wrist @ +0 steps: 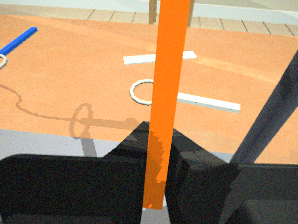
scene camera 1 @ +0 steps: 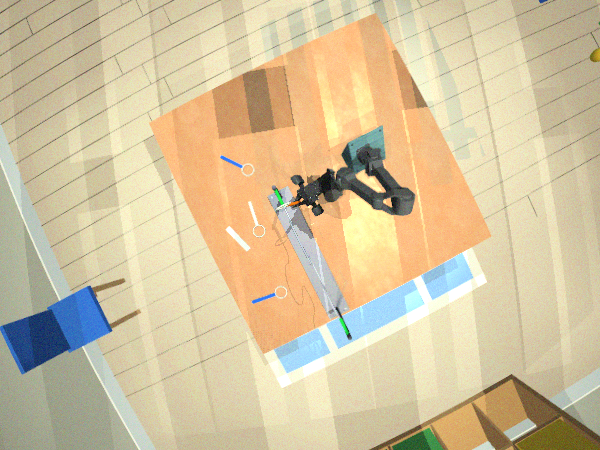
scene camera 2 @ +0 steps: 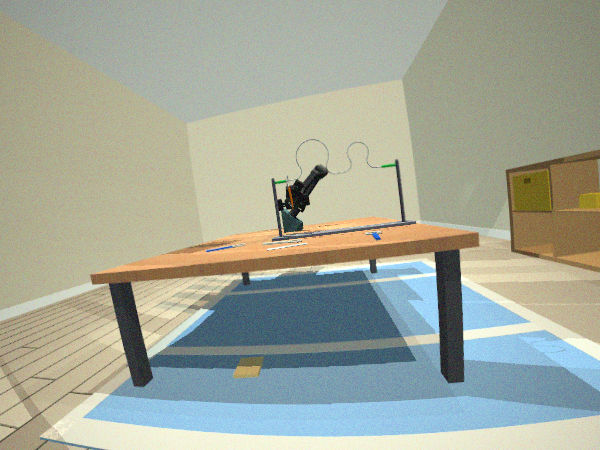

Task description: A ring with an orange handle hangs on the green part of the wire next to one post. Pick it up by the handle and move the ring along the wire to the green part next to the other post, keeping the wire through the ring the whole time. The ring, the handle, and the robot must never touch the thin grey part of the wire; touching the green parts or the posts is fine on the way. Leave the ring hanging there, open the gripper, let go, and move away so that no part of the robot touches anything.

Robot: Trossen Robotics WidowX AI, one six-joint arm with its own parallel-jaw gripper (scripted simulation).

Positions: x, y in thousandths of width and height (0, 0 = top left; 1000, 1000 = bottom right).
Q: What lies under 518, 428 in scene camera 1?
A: My gripper.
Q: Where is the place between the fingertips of my gripper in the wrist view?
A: At 515, 578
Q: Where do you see a white-handled ring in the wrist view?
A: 622, 440
